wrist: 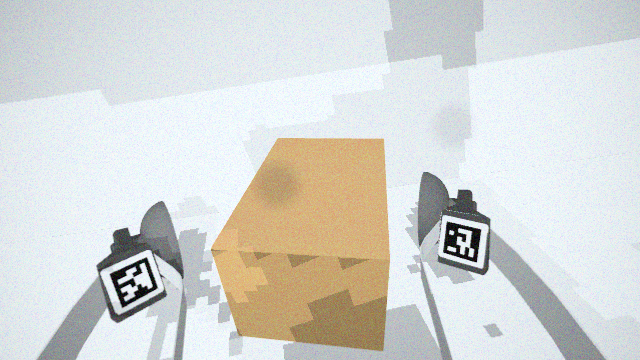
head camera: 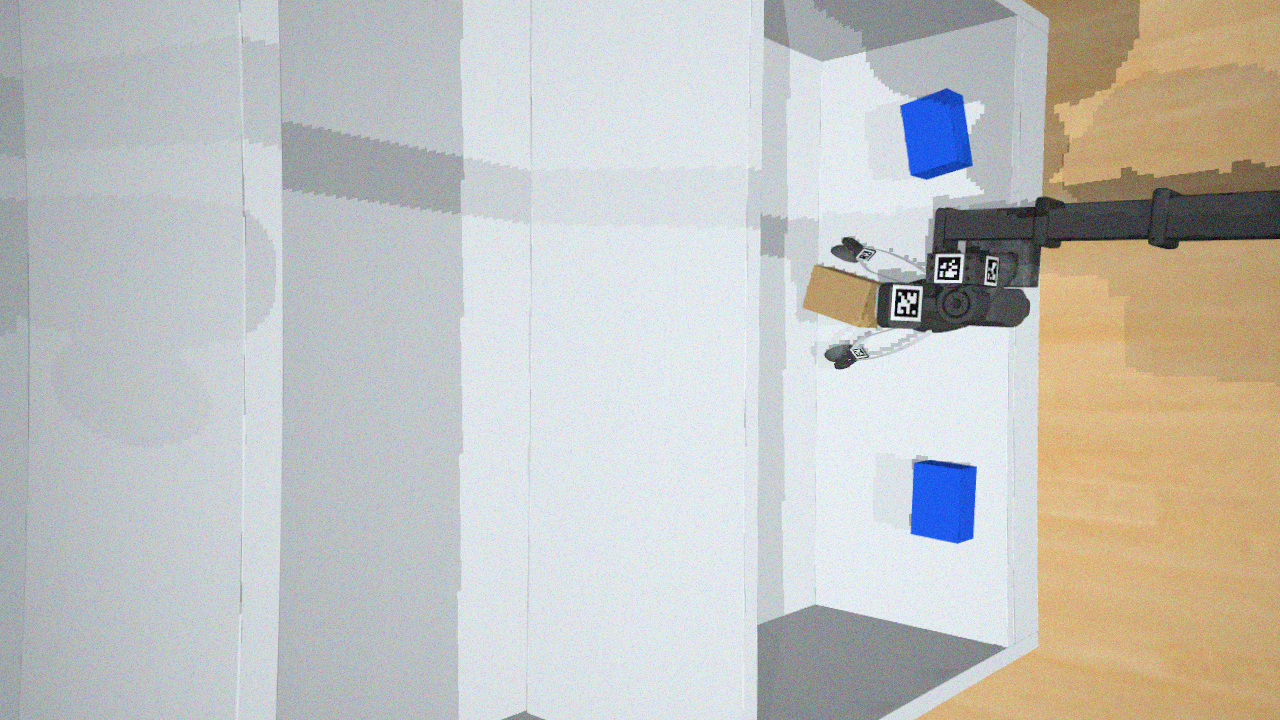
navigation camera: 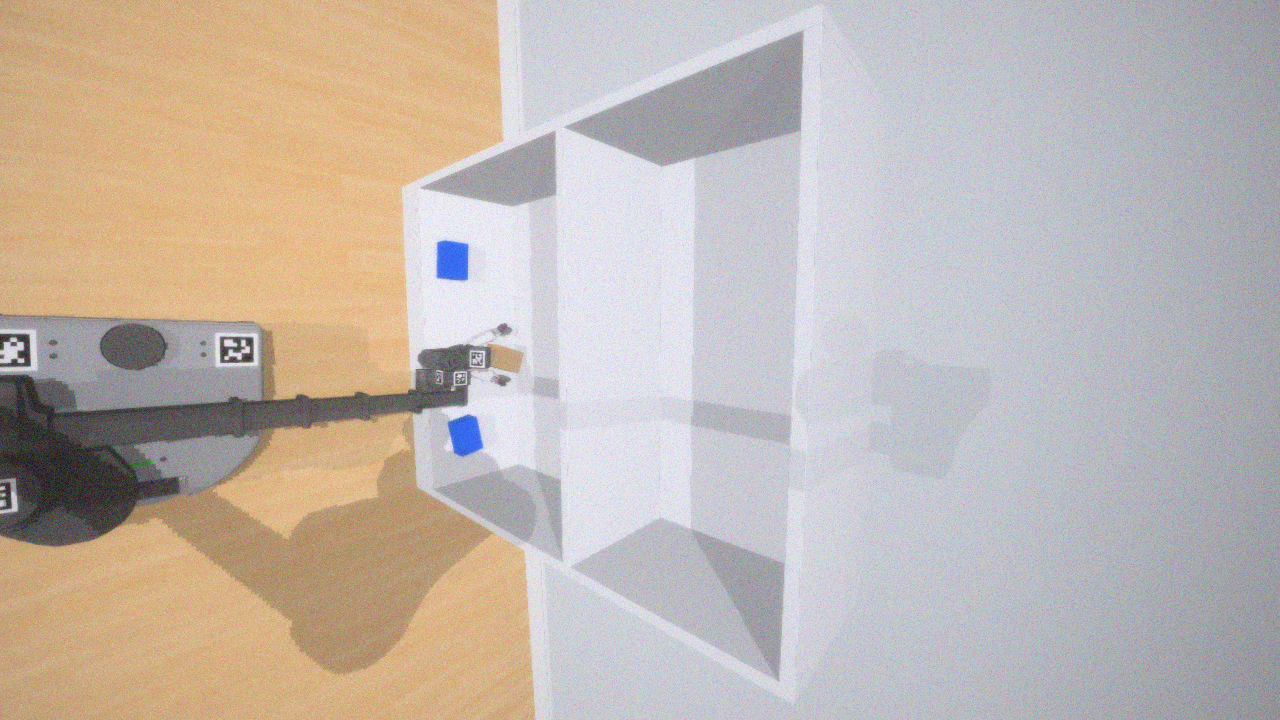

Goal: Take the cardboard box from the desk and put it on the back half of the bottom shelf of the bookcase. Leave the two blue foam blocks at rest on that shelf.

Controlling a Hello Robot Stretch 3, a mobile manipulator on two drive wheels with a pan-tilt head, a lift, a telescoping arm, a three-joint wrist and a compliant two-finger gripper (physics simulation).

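Where they show: gripper, fingertip midpoint: point(head camera: 832, 303) point(navigation camera: 509, 354); robot's base, origin of the base link: point(navigation camera: 134, 344).
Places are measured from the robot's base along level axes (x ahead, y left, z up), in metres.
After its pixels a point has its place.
The cardboard box point(head camera: 839, 295) {z 0.150, x -0.030, y -0.705 m} point(navigation camera: 506, 359) {z 0.150, x -0.031, y -0.704 m} point(wrist: 320, 200) is at the back part of the bottom shelf point(head camera: 904, 407) {z 0.100, x 0.113, y -0.628 m} point(navigation camera: 447, 313) {z 0.100, x 0.088, y -0.558 m}, near the back panel. My gripper point(head camera: 844, 302) {z 0.115, x -0.020, y -0.735 m} point(navigation camera: 502, 355) {z 0.115, x -0.020, y -0.735 m} point(wrist: 299, 213) {z 0.115, x -0.020, y -0.735 m} is open around it, with a gap between each fingertip and the box's sides in the wrist view. The box's underside is hidden. One blue foam block point(head camera: 935, 134) {z 0.145, x -0.231, y -0.592 m} point(navigation camera: 465, 435) {z 0.145, x -0.229, y -0.589 m} sits slightly turned on the shelf's front part, on the arm's side. The other blue foam block point(head camera: 942, 501) {z 0.145, x 0.218, y -0.549 m} point(navigation camera: 453, 260) {z 0.146, x 0.220, y -0.549 m} sits on the opposite side, away from the gripper.
The arm point(head camera: 1109, 215) {z 0.299, x -0.108, y -0.342 m} point(navigation camera: 331, 410) {z 0.301, x -0.104, y -0.244 m} reaches over the shelf's front edge point(head camera: 1026, 402) {z 0.039, x 0.095, y -0.497 m}, close beside the turned block. The bookcase point(navigation camera: 798, 358) {z 1.046, x 0.036, y -0.500 m} has side walls at both ends and a middle shelf point(navigation camera: 608, 358) {z 0.645, x 0.007, y -0.605 m} above. The mobile base point(navigation camera: 192, 376) {z 0.160, x -0.048, y -0.070 m} stands on the wooden floor in front.
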